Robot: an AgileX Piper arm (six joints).
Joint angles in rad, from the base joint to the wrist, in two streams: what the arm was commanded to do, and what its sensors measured. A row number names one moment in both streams.
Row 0, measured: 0.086 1.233 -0.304 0.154 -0.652 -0.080
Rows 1 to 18, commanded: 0.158 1.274 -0.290 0.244 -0.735 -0.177; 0.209 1.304 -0.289 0.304 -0.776 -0.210; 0.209 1.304 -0.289 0.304 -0.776 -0.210; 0.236 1.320 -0.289 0.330 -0.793 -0.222; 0.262 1.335 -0.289 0.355 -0.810 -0.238; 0.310 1.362 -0.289 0.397 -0.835 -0.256; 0.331 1.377 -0.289 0.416 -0.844 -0.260; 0.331 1.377 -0.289 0.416 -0.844 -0.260; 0.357 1.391 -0.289 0.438 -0.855 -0.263; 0.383 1.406 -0.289 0.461 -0.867 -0.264; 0.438 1.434 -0.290 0.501 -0.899 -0.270; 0.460 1.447 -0.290 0.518 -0.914 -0.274; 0.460 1.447 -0.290 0.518 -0.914 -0.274; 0.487 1.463 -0.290 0.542 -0.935 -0.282; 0.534 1.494 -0.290 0.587 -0.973 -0.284; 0.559 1.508 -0.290 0.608 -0.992 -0.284; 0.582 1.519 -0.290 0.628 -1.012 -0.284; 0.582 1.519 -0.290 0.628 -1.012 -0.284
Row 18, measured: 0.528 1.493 -0.291 0.570 -0.950 -0.266
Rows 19 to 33, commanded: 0.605 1.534 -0.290 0.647 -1.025 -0.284; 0.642 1.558 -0.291 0.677 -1.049 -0.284; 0.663 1.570 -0.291 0.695 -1.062 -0.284; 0.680 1.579 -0.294 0.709 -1.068 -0.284; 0.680 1.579 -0.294 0.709 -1.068 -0.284; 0.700 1.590 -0.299 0.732 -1.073 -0.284; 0.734 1.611 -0.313 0.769 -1.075 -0.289; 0.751 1.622 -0.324 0.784 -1.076 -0.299; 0.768 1.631 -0.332 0.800 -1.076 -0.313; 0.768 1.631 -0.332 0.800 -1.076 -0.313; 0.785 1.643 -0.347 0.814 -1.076 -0.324; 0.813 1.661 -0.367 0.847 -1.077 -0.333; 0.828 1.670 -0.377 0.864 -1.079 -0.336; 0.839 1.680 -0.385 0.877 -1.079 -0.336; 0.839 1.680 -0.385 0.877 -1.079 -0.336
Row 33, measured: 0.808 1.662 -0.358 0.836 -1.065 -0.315
